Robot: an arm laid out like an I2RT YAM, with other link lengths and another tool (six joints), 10 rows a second.
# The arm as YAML. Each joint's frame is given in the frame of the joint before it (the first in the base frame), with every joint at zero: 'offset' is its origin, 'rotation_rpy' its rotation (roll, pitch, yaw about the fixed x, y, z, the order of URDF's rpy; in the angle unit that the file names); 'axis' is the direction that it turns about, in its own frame. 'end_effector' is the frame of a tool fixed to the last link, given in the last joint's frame.
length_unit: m
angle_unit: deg
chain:
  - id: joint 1
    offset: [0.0, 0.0, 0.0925]
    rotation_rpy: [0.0, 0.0, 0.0]
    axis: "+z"
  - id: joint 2
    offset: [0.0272, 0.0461, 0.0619]
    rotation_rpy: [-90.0, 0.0, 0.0]
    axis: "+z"
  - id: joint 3
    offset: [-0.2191, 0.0, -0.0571]
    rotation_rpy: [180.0, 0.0, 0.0]
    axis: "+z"
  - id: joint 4
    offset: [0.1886, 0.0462, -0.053]
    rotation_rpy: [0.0, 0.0, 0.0]
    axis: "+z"
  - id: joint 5
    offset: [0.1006, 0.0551, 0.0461]
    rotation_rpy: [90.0, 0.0, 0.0]
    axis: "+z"
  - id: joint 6
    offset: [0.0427, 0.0, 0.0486]
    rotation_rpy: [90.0, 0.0, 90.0]
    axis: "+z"
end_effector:
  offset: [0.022, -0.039, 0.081]
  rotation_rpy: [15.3, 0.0, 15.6]
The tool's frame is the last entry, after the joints.
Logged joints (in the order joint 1, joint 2, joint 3, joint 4, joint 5, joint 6), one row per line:
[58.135, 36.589, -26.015, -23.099, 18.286, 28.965]
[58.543, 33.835, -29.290, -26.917, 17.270, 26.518]
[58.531, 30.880, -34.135, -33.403, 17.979, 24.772]
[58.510, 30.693, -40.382, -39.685, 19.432, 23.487]
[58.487, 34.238, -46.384, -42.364, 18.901, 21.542]
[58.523, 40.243, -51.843, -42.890, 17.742, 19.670]
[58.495, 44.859, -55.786, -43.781, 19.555, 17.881]
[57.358, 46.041, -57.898, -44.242, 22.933, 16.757]
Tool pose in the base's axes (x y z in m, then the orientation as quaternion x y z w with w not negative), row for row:
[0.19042, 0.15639, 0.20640, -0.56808, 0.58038, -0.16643, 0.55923]
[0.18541, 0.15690, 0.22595, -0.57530, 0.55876, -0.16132, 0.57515]
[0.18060, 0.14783, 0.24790, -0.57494, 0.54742, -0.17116, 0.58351]
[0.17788, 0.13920, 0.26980, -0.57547, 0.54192, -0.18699, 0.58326]
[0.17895, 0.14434, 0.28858, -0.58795, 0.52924, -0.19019, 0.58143]
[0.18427, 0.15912, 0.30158, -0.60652, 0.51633, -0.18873, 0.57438]
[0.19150, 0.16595, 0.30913, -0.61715, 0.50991, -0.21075, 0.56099]
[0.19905, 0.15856, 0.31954, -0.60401, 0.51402, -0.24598, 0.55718]
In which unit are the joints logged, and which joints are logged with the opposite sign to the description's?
The joints are logged in degrees. Opposite sign: joint 3.
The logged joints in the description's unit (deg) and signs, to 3 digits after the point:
[58.135, 36.589, 26.015, -23.099, 18.286, 28.965]
[58.543, 33.835, 29.290, -26.917, 17.270, 26.518]
[58.531, 30.880, 34.135, -33.403, 17.979, 24.772]
[58.510, 30.693, 40.382, -39.685, 19.432, 23.487]
[58.487, 34.238, 46.384, -42.364, 18.901, 21.542]
[58.523, 40.243, 51.843, -42.890, 17.742, 19.670]
[58.495, 44.859, 55.786, -43.781, 19.555, 17.881]
[57.358, 46.041, 57.898, -44.242, 22.933, 16.757]

